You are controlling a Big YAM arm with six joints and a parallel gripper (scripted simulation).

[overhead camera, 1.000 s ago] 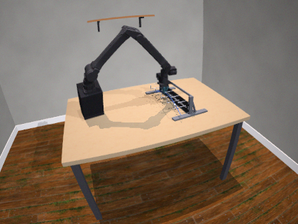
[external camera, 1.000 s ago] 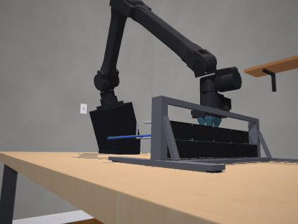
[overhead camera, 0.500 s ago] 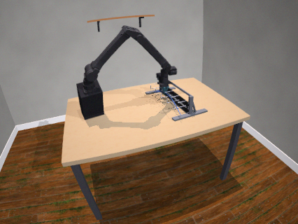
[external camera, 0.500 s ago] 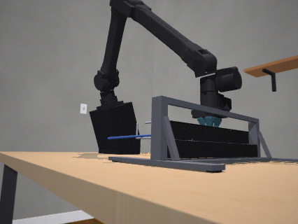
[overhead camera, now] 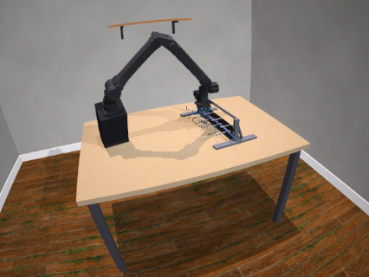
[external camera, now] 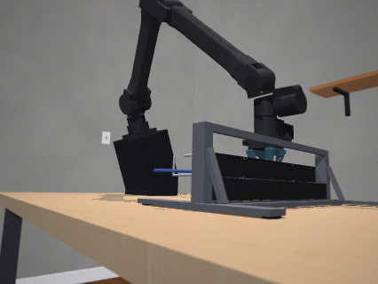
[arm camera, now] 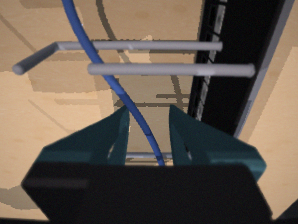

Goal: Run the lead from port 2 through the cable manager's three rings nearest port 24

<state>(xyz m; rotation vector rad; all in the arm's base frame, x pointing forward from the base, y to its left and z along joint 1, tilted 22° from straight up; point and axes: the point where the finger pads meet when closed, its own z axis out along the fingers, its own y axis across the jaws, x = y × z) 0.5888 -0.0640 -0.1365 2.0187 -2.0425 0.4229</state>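
Now: the grey rack 60 mm ahead of my hand and 50 mm to the right of it.
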